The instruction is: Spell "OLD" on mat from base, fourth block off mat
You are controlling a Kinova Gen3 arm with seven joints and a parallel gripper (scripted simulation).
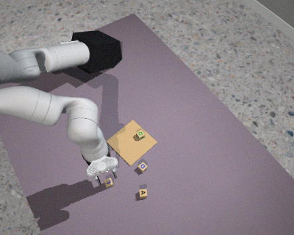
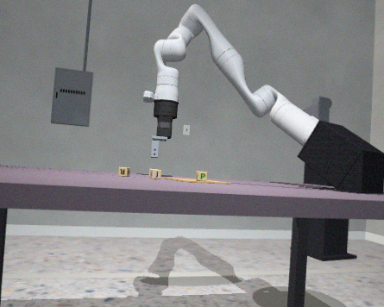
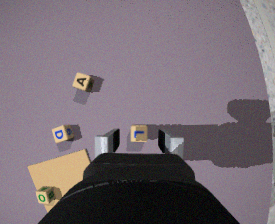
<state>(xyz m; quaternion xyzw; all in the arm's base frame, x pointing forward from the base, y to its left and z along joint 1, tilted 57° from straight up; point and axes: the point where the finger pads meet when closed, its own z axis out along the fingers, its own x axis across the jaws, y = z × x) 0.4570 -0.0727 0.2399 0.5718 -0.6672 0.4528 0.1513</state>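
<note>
The L block is 70 mm below my hand. From my hand the other things lie so: O block: 210 mm to the left, 70 mm behind, 60 mm below; D block: 130 mm to the left, 70 mm below, 40 mm ahead; tan mat: 170 mm to the left, 80 mm below, 70 mm behind.
</note>
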